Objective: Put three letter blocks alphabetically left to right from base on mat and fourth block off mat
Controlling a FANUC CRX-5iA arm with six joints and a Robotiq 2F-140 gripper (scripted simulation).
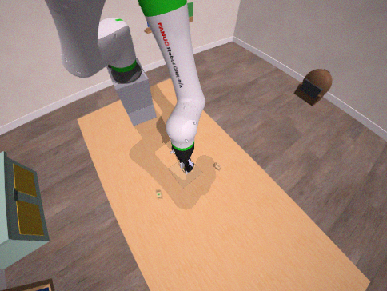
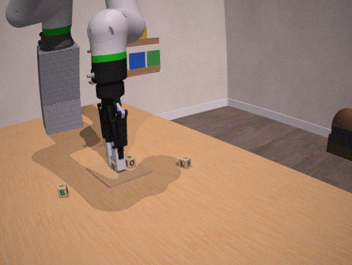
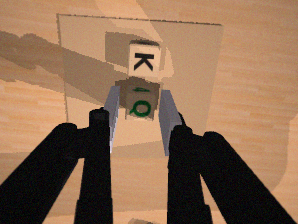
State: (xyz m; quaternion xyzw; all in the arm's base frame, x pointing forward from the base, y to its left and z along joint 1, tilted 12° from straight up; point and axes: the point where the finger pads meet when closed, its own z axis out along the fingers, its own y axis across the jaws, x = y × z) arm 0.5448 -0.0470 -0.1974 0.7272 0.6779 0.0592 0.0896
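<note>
Now: the thin tan mat 4 cm below my hand.
</note>
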